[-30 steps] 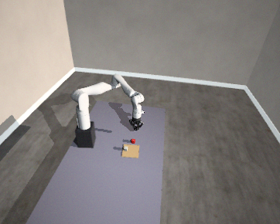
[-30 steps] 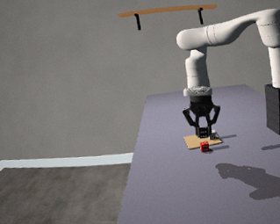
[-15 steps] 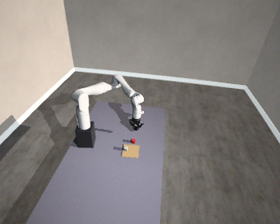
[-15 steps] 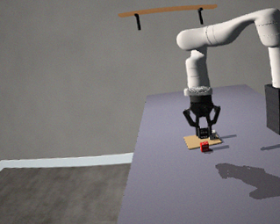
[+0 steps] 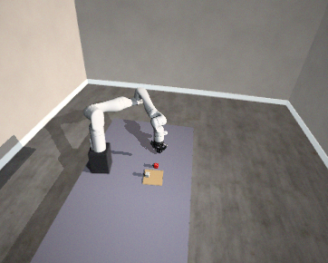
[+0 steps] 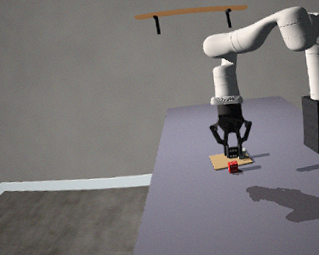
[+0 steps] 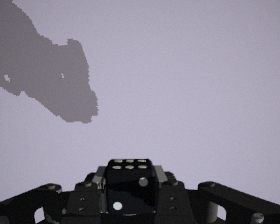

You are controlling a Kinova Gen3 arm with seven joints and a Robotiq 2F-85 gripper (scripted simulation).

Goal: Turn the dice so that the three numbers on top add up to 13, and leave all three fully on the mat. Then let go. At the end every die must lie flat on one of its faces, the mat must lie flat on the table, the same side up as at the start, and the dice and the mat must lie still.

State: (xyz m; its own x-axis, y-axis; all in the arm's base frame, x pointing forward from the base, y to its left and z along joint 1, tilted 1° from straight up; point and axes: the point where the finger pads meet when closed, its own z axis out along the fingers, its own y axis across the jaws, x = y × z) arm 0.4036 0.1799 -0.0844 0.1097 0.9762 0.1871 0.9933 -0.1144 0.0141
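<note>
My hand is 9 cm to the left of the red die and 9 cm above it. Also, from my hand: black die: right at my hand; then tan mat: 19 cm to the right, 10 cm below; then white die: 5 cm behind, 19 cm to the right, 8 cm below.
</note>
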